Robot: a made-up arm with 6 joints.
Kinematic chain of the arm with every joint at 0, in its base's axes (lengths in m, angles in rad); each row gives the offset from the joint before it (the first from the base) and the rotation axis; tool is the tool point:
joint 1: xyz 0 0 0.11 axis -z
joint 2: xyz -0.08 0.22 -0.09 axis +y
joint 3: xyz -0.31 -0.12 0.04 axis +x
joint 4: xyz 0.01 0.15 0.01 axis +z
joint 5: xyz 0 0.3 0.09 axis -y
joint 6: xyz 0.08 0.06 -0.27 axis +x
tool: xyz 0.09 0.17 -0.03
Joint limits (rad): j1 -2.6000..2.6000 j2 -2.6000..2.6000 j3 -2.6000..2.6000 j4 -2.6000..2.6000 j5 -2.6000..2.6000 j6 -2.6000..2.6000
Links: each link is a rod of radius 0.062 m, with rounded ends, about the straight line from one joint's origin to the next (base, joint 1, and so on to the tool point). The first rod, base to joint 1, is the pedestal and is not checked.
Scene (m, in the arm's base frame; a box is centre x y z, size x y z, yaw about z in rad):
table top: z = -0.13
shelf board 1: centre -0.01 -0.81 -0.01 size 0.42 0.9 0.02 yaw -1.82
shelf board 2: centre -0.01 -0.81 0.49 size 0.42 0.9 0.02 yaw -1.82
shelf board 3: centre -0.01 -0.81 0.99 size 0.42 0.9 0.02 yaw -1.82
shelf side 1: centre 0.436 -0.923 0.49 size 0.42 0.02 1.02 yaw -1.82
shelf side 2: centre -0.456 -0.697 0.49 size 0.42 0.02 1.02 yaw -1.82
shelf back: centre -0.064 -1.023 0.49 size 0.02 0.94 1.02 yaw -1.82
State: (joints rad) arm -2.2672 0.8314 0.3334 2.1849 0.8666 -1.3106
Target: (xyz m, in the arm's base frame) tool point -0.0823 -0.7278 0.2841
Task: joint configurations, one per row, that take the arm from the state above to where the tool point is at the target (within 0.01 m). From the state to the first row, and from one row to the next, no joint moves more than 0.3 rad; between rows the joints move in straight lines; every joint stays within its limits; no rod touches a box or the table.
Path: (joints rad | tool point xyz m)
1: -2.2935 1.0363 0.2740 2.3233 0.6826 -1.3867 | 0.1090 -0.6259 0.7287
2: -2.3198 1.2412 0.2146 2.4616 0.4986 -1.4629 | 0.1395 -0.5136 0.7314
3: -2.3461 1.4462 0.1552 2.6000 0.3145 -1.5390 | 0.1605 -0.3884 0.7152
4: -2.1640 1.4530 0.1636 2.6000 0.0438 -1.6791 | 0.1338 -0.4380 0.6046
5: -1.9819 1.4597 0.1720 2.6000 -0.2269 -1.8192 | 0.0902 -0.4564 0.4900
6: -1.7998 1.4665 0.1804 2.6000 -0.4976 -1.9592 | 0.0422 -0.4413 0.3805
7: -1.6177 1.4733 0.1888 2.6000 -0.7684 -2.0993 | 0.0021 -0.3960 0.2841
8: -1.6638 1.2531 0.2647 2.6000 -0.5006 -1.9639 | -0.0417 -0.5148 0.2944
9: -1.7100 1.0329 0.3407 2.6000 -0.2328 -1.8284 | -0.0739 -0.6257 0.2930
10: -1.7561 0.8126 0.4167 2.6000 0.0350 -1.6930 | -0.0823 -0.7278 0.2841

